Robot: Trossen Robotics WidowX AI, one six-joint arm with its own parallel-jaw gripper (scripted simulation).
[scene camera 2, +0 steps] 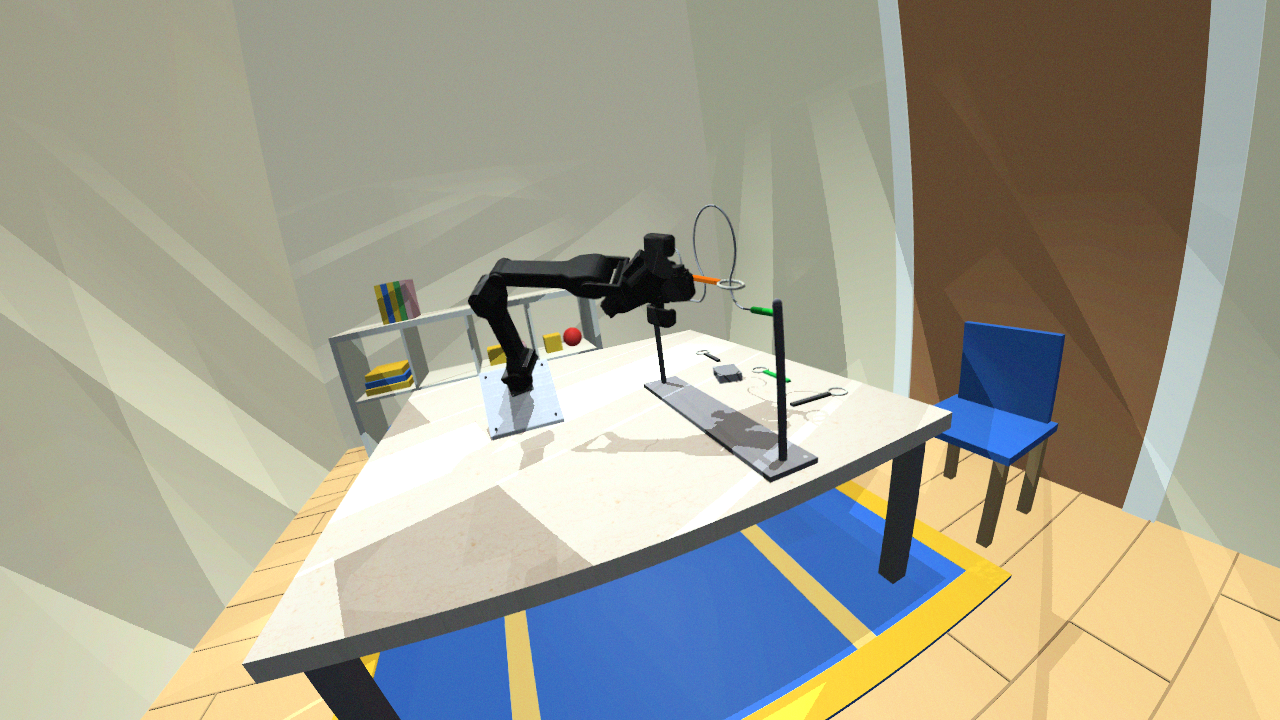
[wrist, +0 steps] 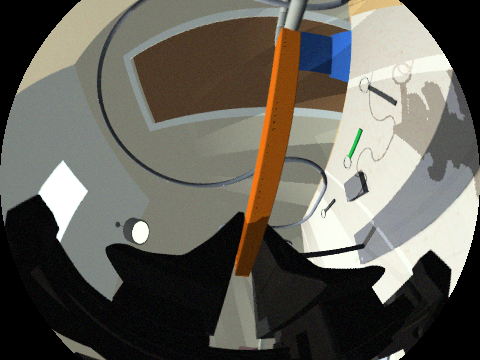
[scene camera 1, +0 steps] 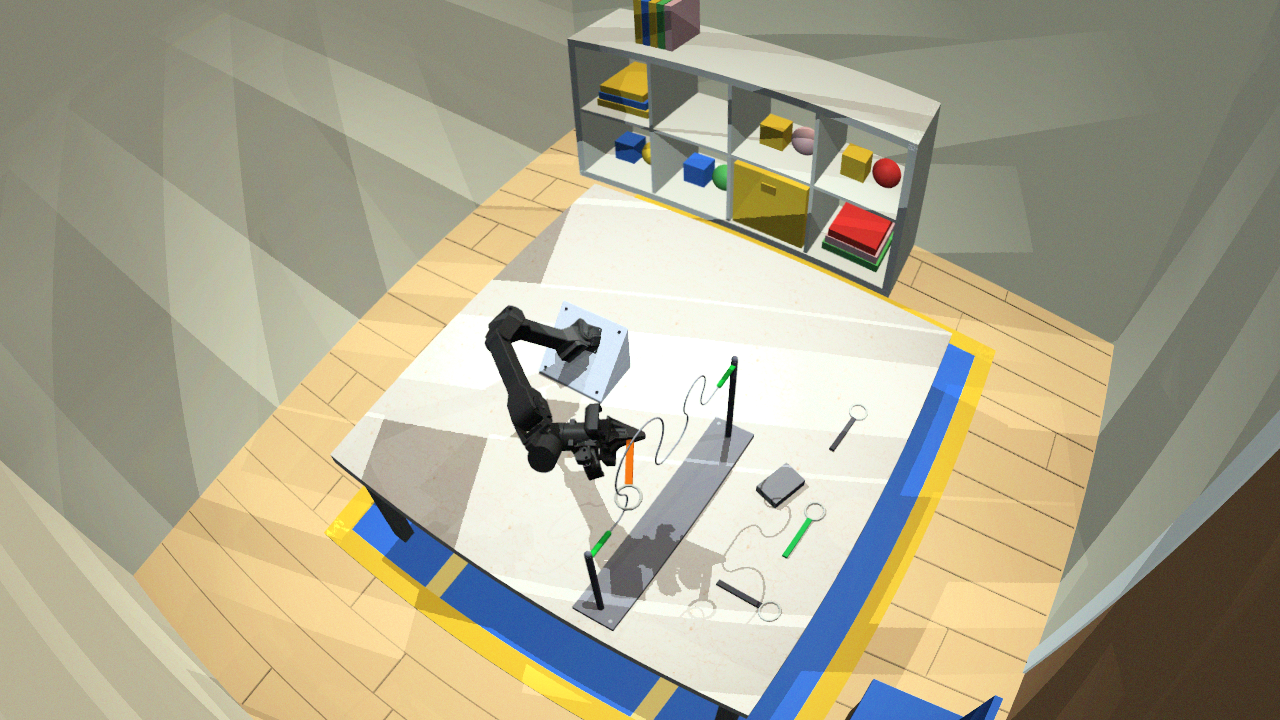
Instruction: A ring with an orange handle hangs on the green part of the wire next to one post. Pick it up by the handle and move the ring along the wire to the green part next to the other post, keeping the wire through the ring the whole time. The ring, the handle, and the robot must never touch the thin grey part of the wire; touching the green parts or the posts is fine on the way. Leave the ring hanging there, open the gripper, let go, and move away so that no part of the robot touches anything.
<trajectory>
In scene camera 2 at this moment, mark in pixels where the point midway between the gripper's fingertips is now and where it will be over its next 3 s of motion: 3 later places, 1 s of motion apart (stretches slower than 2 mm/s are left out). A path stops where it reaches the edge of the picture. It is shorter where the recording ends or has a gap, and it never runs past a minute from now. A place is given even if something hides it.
My gripper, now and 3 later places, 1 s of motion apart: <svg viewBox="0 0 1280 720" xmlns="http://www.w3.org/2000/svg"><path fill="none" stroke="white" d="M683 271L687 253L687 238L687 244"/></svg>
</trajectory>
